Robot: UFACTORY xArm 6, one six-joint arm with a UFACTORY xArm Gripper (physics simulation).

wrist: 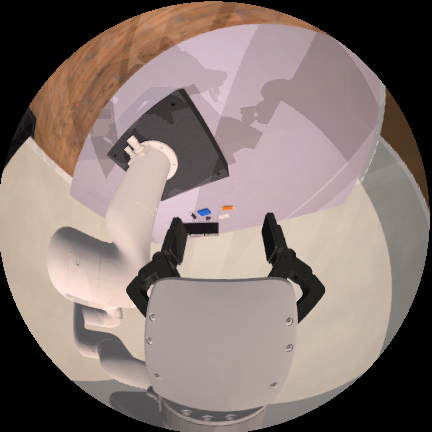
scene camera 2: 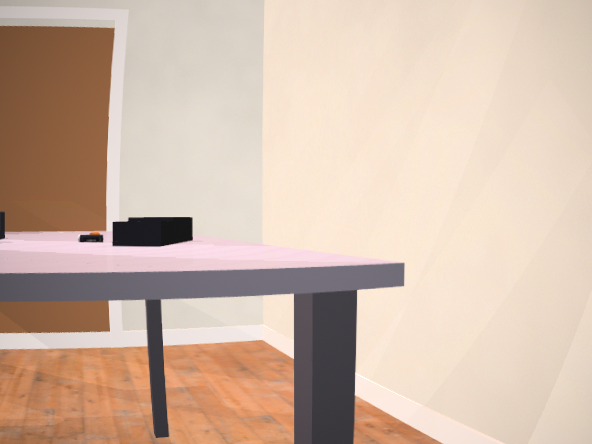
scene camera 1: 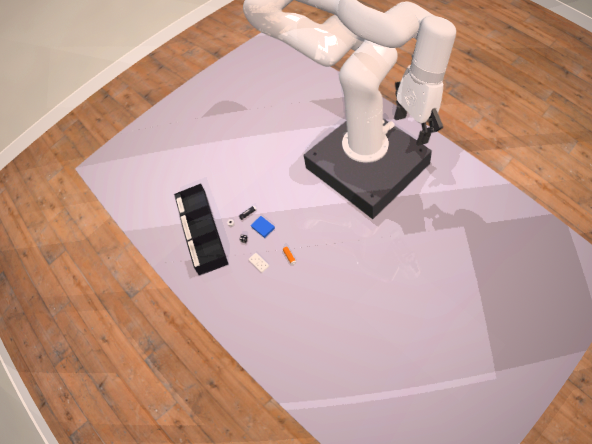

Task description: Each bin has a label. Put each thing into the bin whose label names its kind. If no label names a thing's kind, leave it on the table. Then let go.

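Frame: origin at the arm's base, x right, y back, z down, level; centimetres.
Seen in the pictures: gripper, fingertip midpoint: (wrist: pixel 222 223) (scene camera 1: pixel 410 130); arm's base, origin of the base link: (wrist: pixel 153 161) (scene camera 1: pixel 365 144).
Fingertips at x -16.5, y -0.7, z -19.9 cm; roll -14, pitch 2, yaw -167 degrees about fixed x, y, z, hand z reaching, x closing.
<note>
Offsets run from my fingertips to a thing's top centre. Level surfaces: height alone.
A black three-bin box @(dx +28.9, dy -47.3, dz +21.3 cm) (scene camera 1: pixel 214 267) (scene camera 2: pixel 137 234) (wrist: pixel 202 228) stands on the table, with pale labels too small to read. Beside it lie a black bar with a pale end @(dx +24.5, dy -34.6, dz +24.5 cm) (scene camera 1: pixel 247 212) (scene camera 2: pixel 91 239) (wrist: pixel 193 215), a small white round piece with a dark centre @(dx +25.2, dy -39.8, dz +25.1 cm) (scene camera 1: pixel 230 222), a small dark piece @(dx +18.7, dy -40.1, dz +24.3 cm) (scene camera 1: pixel 243 238) (wrist: pixel 208 218), a blue block @(dx +18.3, dy -34.2, dz +24.9 cm) (scene camera 1: pixel 263 226) (wrist: pixel 204 212), a white dotted plate @(dx +10.6, dy -41.3, dz +25.2 cm) (scene camera 1: pixel 258 262) (wrist: pixel 224 216) and an orange stick @(dx +6.7, dy -34.4, dz +24.5 cm) (scene camera 1: pixel 289 255) (scene camera 2: pixel 95 233) (wrist: pixel 228 207). The bins show no things inside. My gripper (scene camera 1: pixel 411 125) (wrist: pixel 222 223) is open and empty, raised near the arm's base, far from the things.
The arm's dark square base (scene camera 1: pixel 372 192) (wrist: pixel 200 150) stands on the pale mauve table @(dz +25.9 cm) (scene camera 1: pixel 350 340) (scene camera 2: pixel 250 257) (wrist: pixel 310 160). In scene camera 1, the bins stand near the table's left edge. A small part of the base shows at the left border in scene camera 2.
</note>
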